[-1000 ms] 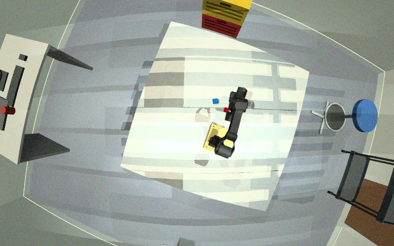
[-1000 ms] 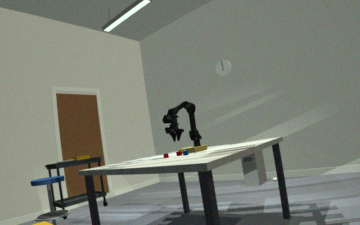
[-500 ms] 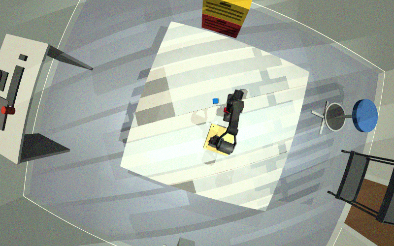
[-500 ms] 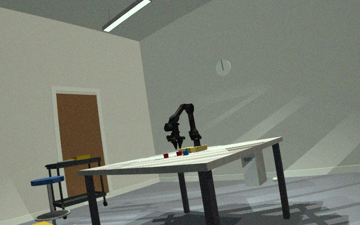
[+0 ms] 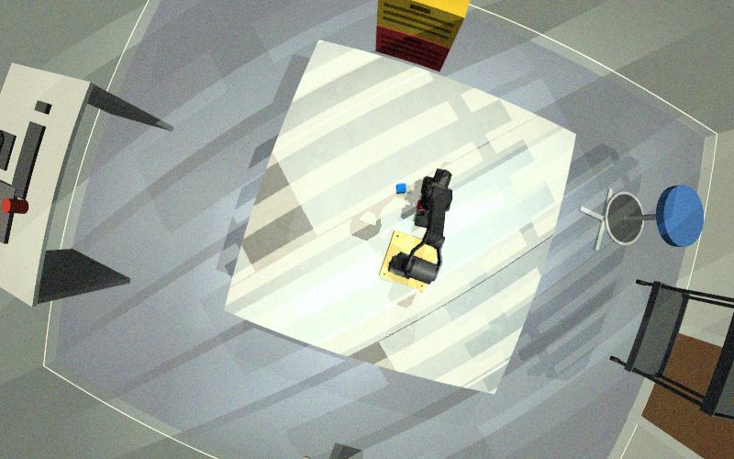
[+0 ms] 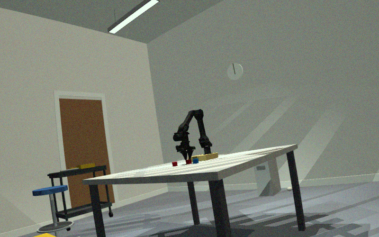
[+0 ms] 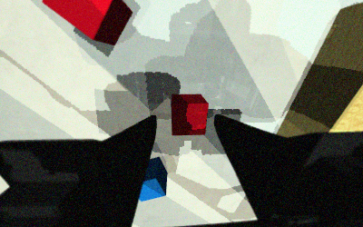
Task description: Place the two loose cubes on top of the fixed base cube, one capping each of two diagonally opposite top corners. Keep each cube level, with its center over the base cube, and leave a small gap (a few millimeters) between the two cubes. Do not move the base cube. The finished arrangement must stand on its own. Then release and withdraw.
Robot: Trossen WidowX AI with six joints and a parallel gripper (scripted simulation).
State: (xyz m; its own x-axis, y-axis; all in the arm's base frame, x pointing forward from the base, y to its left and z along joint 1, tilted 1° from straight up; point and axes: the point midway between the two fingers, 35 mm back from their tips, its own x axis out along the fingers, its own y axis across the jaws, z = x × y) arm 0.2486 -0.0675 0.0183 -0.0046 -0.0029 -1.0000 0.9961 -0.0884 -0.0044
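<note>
The blue base cube lies 9 cm to the left of my gripper tip, 5 cm ahead of it and 2 cm below it.
</note>
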